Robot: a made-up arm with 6 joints.
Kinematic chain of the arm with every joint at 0, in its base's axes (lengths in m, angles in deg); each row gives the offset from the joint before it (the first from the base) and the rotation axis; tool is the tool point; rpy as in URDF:
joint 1: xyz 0 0 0.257 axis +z
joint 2: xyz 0 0 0 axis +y
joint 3: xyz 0.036 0 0.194 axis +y
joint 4: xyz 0.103 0 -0.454 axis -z
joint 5: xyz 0 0 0 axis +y
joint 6: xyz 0.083 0 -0.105 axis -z
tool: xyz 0 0 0 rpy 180 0 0
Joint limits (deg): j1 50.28..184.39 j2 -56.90..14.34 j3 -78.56..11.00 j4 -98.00..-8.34 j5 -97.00..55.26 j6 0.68..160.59
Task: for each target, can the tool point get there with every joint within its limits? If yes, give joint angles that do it. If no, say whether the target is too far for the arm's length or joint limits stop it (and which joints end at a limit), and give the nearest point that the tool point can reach.
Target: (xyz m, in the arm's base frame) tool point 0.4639 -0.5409 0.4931
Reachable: no: joint limits stop it (at a limit: joint 1, joint 2, joint 3) | nearest point -0.0108 -0.0936 0.7413 | short by 0.698 m
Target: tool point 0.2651 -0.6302 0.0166
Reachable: no: joint limits stop it (at a limit: joint 1, joint 2, joint 3, joint 4) | nearest point 0.0496 -0.1287 -0.0200 | short by 0.547 m
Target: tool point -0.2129 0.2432 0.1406
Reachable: yes | joints 112.18 -8.46 -12.65 -59.30 -75.44 80.51
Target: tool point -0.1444 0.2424 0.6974
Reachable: yes | joints 97.30 -45.72 -59.41 -58.36 -60.92 92.73
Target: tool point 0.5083 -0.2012 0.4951
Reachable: no: joint limits stop it (at a limit: joint 1, joint 2, joint 4, joint 5) | nearest point 0.1467 0.1979 0.5198 | short by 0.539 m
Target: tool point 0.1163 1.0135 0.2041
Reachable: no: too far | nearest point 0.0758 0.6604 0.2921 | short by 0.366 m
